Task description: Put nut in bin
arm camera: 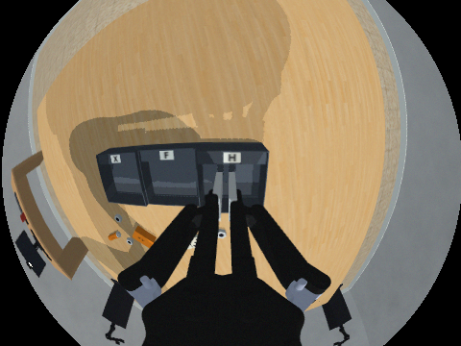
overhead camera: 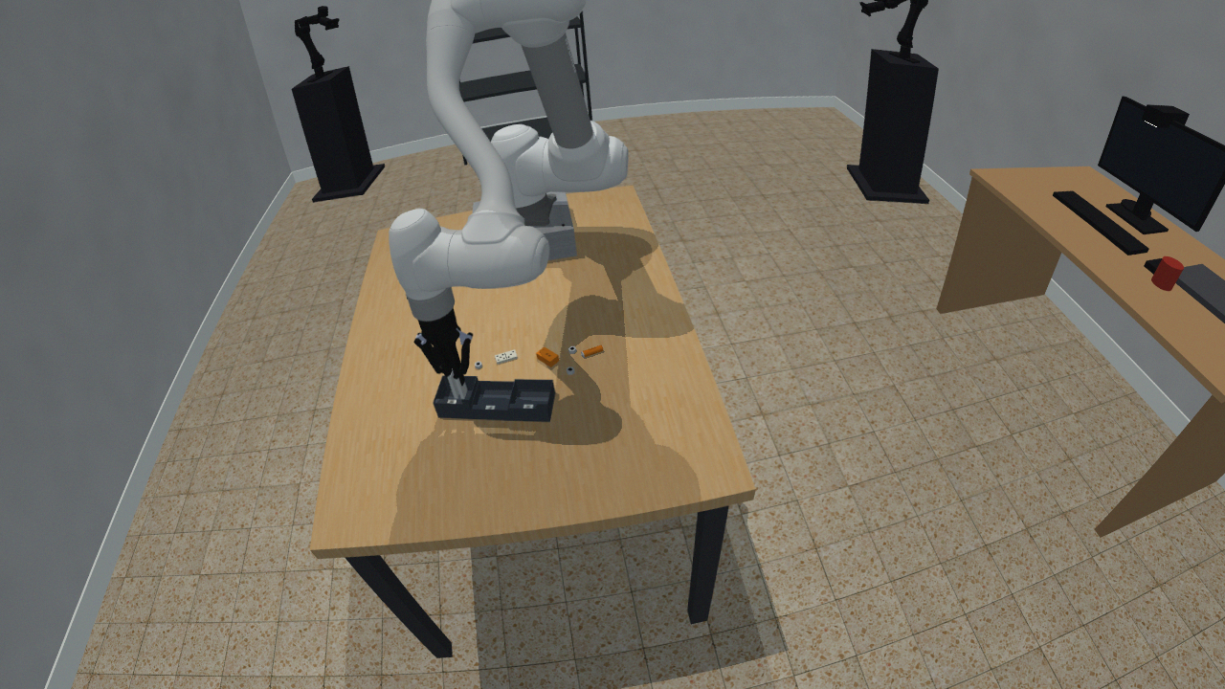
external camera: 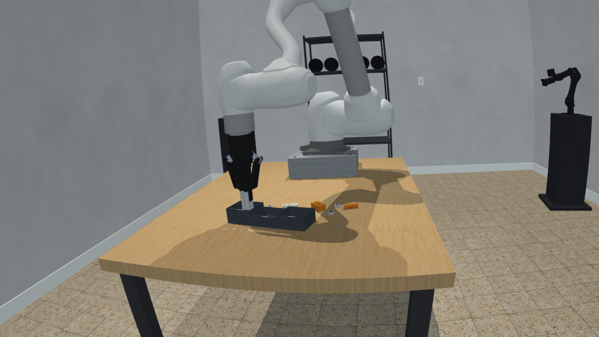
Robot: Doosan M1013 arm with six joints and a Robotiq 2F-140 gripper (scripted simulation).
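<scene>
My gripper is now 80 mm to the right of the dark bin row, 40 mm above it and 10 mm short of it. The rest, counted from my hand: orange bolt-like piece (270 mm to the left, 150 mm behind, 50 mm below); then white domino (140 mm behind, 80 mm to the left, 50 mm below); then orange block (170 mm to the left, 140 mm behind, 50 mm below).
</scene>
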